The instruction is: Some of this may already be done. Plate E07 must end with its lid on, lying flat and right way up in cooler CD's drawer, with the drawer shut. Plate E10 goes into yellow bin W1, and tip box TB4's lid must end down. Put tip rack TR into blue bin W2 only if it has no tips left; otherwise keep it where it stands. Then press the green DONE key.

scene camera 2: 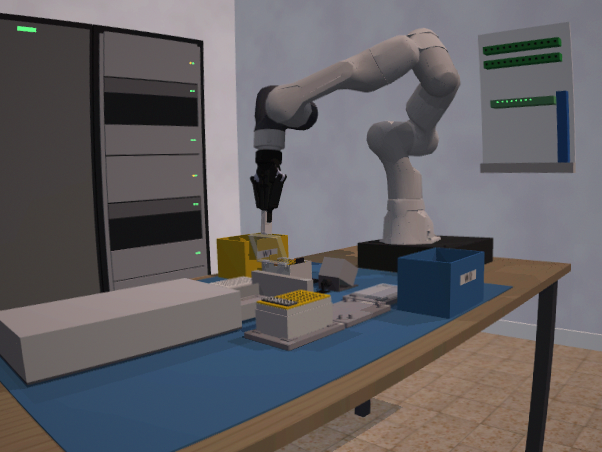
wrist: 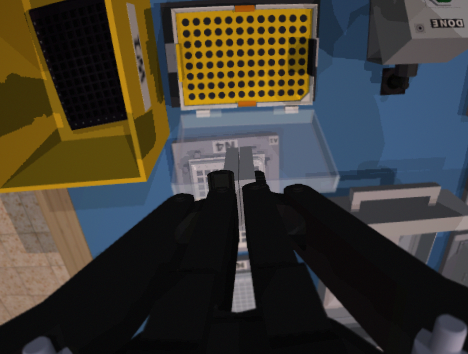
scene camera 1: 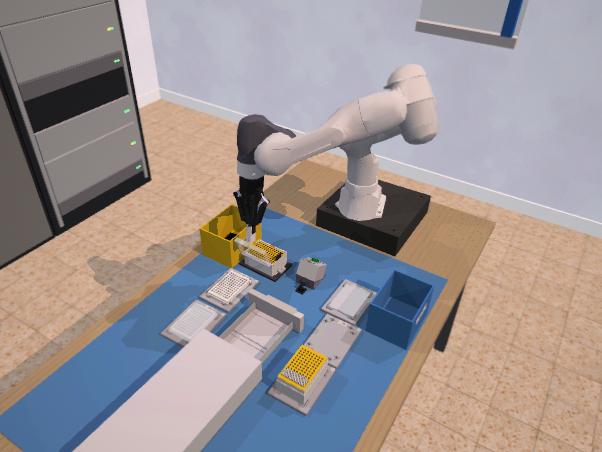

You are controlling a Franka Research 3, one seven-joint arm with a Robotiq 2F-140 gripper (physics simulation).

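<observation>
My gripper (scene camera 1: 250, 237) (scene camera 2: 266, 231) (wrist: 240, 166) is shut and empty, above the raised clear lid (scene camera 2: 256, 249) (wrist: 317, 150) of the tip box (scene camera 1: 272, 266) (scene camera 2: 298, 270) (wrist: 245, 60); contact is unclear. The black plate (scene camera 1: 231, 236) (wrist: 80, 65) lies in yellow bin W1 (scene camera 1: 216, 248) (scene camera 2: 233, 260) (wrist: 140, 142). Cooler CD (scene camera 1: 175, 400) (scene camera 2: 120, 320) has its drawer (scene camera 1: 262, 330) open and empty. White plates (scene camera 1: 230, 286) (scene camera 1: 195, 320) stand on nests; their names are unreadable. The yellow tip rack (scene camera 1: 305, 365) (scene camera 2: 305, 298) still has tips at one end. The green DONE key (scene camera 1: 315, 260) (wrist: 444, 1) is on a grey box.
Blue bin W2 (scene camera 1: 390, 320) (scene camera 2: 425, 285) stands at the right. Beside it a clear lid-like piece (scene camera 1: 350, 300) lies on a nest. A bare nest (scene camera 1: 334, 340) lies between it and the tip rack. The robot's black base (scene camera 1: 365, 225) is at the back.
</observation>
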